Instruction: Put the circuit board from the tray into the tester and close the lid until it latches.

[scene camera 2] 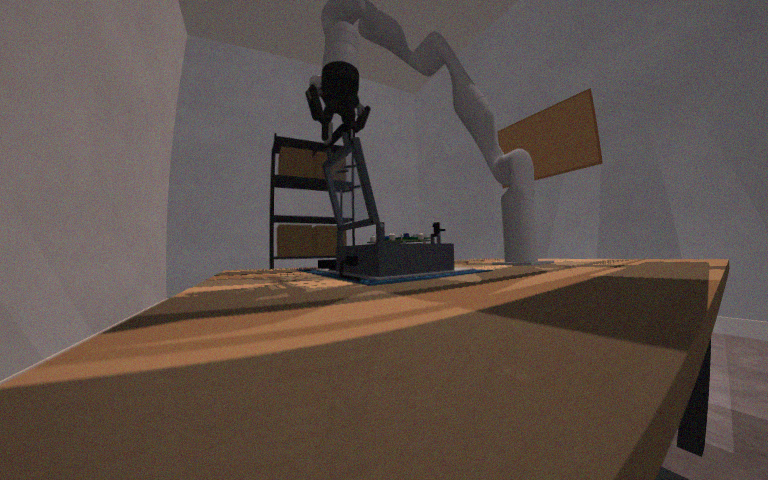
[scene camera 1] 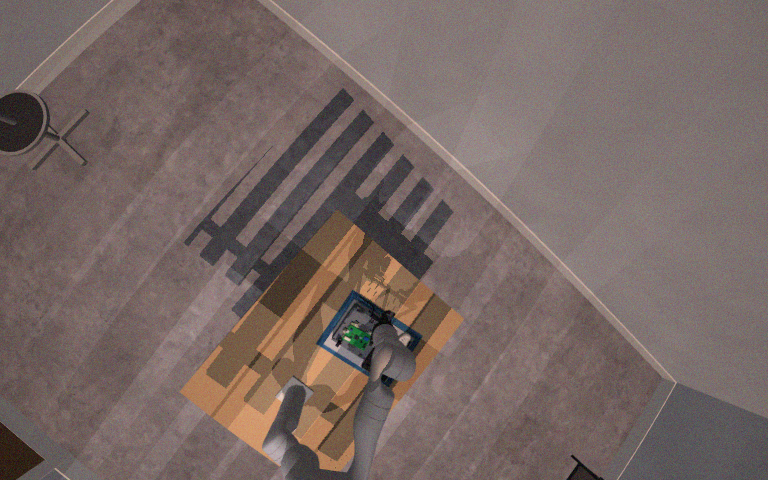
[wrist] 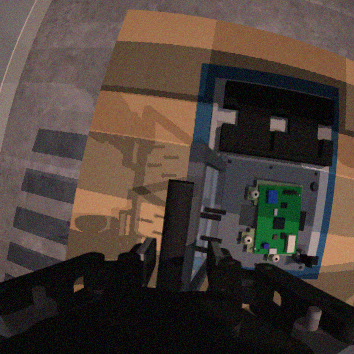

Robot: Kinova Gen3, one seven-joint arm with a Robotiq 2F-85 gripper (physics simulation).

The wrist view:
my gripper
green circuit board
tester lid
tester bed
